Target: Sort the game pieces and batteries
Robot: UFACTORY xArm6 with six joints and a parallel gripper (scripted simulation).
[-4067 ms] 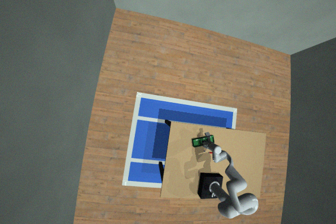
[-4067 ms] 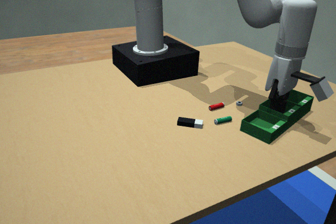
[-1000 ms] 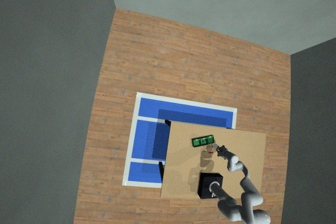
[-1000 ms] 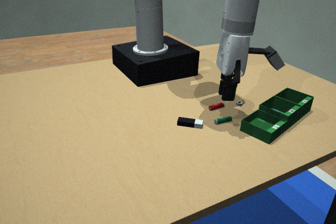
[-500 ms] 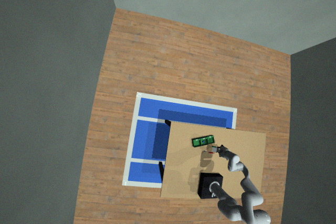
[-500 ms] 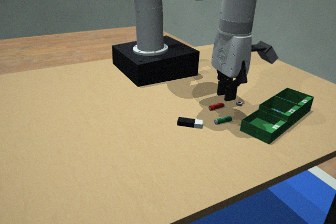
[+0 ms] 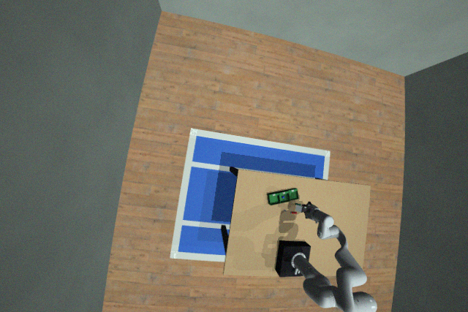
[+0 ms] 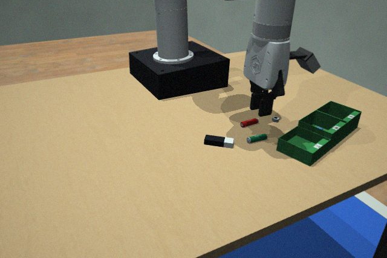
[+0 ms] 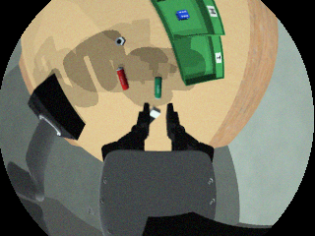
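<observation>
Now: the green battery 9 cm below my hand. From my hand the other things lie so: grey nut 10 cm to the left, 9 cm below, 8 cm behind; then three joined green bins 16 cm to the left, 7 cm below, 3 cm ahead; then red battery 9 cm below, 7 cm behind, 2 cm to the left.
</observation>
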